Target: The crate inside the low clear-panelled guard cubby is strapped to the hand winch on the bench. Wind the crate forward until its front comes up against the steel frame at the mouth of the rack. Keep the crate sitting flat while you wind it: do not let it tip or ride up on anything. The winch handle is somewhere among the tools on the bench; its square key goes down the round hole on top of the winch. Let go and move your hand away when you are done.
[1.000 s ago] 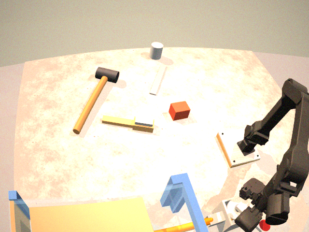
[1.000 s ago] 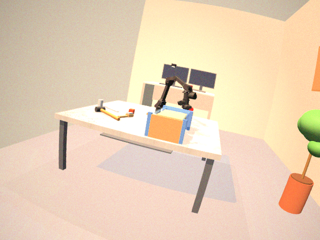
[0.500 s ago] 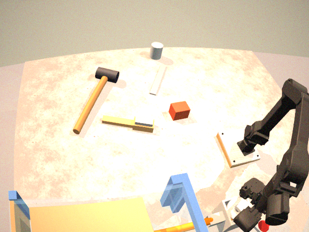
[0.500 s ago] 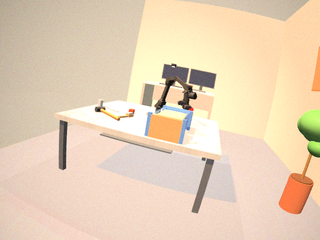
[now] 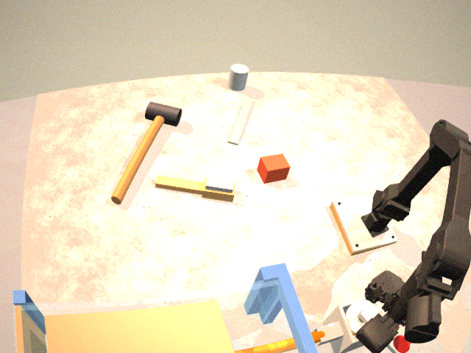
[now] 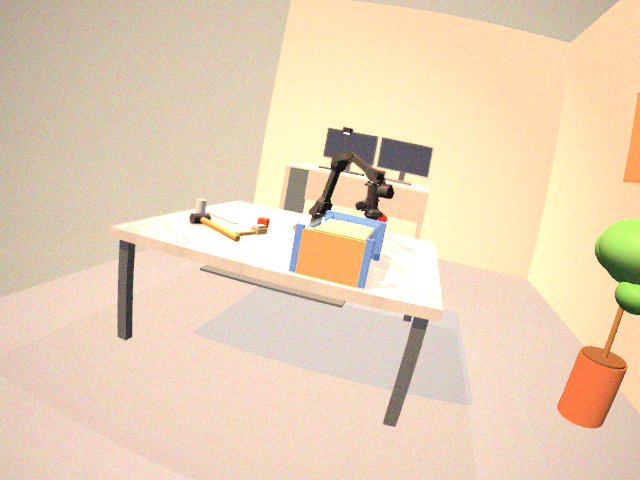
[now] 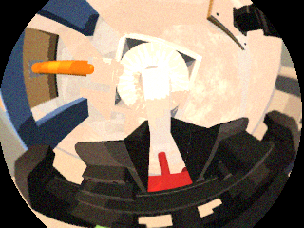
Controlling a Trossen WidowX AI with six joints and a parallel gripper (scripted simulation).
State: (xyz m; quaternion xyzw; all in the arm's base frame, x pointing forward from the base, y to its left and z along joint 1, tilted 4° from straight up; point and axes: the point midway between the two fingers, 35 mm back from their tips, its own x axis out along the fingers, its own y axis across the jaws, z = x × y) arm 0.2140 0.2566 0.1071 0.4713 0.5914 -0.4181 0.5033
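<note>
The crank handle is 10 mm to the left of my gripper tip and 20 mm above it. The rest, counted from my gripper tip: yellow hand tool: 150 mm ahead, 510 mm to the right, 70 mm below; then hand winch: 50 mm to the right, 60 mm below; then red knob: 10 mm behind, 50 mm to the left, 50 mm above.
</note>
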